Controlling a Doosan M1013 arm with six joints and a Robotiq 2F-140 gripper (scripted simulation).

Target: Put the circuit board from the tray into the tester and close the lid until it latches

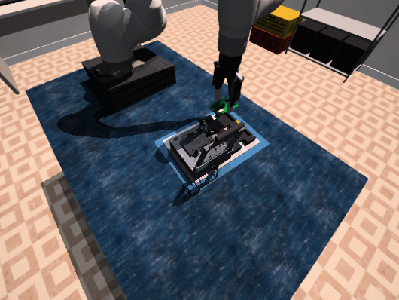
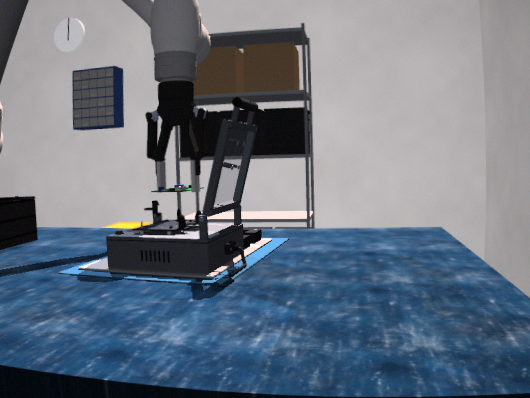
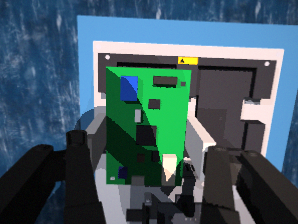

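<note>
Now: hand 20 mm above the green circuit board. Round my hand: latch hook: 40 mm behind, 110 mm to the right, 50 mm below; tester lid: 120 mm ahead, 220 mm to the right, 40 mm above; tester plate: 10 mm ahead, 180 mm to the right, 70 mm below.
</note>
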